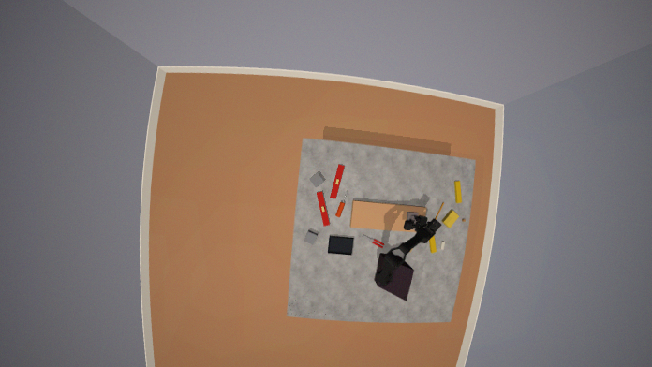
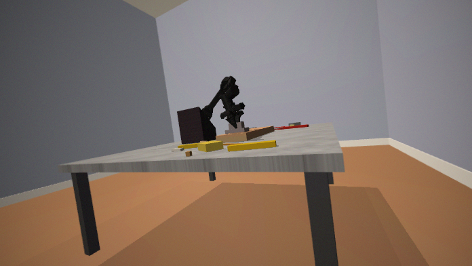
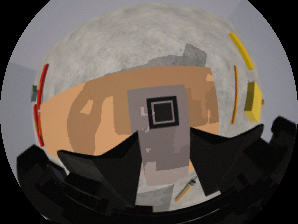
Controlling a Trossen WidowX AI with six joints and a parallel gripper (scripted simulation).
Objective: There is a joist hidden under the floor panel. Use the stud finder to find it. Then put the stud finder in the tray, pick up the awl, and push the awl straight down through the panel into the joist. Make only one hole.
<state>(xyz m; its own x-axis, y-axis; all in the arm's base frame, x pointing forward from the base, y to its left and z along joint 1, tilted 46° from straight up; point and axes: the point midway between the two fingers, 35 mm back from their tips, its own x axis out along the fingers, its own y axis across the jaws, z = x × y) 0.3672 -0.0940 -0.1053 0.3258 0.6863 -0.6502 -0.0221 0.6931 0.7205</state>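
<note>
My gripper tip is now 24 cm past the dark tray, 46 cm to the right of it and 5 cm above it. From my gripper tip the other things lie so: awl (18 cm behind, 7 cm to the right, 6 cm below); then square indicator window (2 cm ahead, 3 cm above); then stud finder (1 cm ahead, 2 cm above).
</note>
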